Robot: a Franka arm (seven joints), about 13 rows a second.
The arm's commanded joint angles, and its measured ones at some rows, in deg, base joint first. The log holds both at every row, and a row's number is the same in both.
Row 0, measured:
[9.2 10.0 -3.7 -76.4 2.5 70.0 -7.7]
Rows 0 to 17, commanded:
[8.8 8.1 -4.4 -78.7 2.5 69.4 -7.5]
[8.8 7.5 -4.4 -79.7 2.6 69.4 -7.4]
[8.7 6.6 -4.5 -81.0 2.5 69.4 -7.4]
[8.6 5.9 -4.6 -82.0 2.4 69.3 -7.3]
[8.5 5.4 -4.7 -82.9 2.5 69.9 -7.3]
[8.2 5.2 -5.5 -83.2 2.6 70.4 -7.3]
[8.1 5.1 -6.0 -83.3 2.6 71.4 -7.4]
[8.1 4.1 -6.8 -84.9 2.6 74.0 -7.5]
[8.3 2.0 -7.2 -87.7 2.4 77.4 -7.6]
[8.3 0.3 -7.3 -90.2 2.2 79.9 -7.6]
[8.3 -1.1 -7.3 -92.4 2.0 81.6 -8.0]
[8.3 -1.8 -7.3 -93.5 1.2 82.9 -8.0]
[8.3 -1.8 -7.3 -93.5 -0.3 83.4 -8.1]
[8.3 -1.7 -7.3 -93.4 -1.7 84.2 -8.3]
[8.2 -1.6 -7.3 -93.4 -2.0 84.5 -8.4]
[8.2 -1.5 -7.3 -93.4 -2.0 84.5 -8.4]
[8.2 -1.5 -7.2 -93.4 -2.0 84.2 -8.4]
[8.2 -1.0 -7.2 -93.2 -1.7 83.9 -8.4]
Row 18, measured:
[8.3 0.0 -7.4 -92.0 -1.3 83.4 -7.9]
